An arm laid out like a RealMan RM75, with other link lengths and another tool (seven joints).
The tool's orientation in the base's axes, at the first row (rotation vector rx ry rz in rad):
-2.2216, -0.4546, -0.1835
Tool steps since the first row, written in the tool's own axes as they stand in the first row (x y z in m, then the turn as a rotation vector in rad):
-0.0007, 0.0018, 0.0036, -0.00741, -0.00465, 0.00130
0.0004, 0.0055, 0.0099, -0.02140, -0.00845, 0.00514
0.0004, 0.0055, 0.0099, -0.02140, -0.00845, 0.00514
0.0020, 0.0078, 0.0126, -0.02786, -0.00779, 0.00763
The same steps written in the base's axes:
0.0000, 0.0015, -0.0038, -0.00865, 0.00178, 0.00042
0.0023, 0.0045, -0.0101, -0.02311, 0.00331, -0.00324
0.0023, 0.0045, -0.0101, -0.02311, 0.00331, -0.00324
0.0046, 0.0057, -0.0131, -0.02888, 0.00317, -0.00713

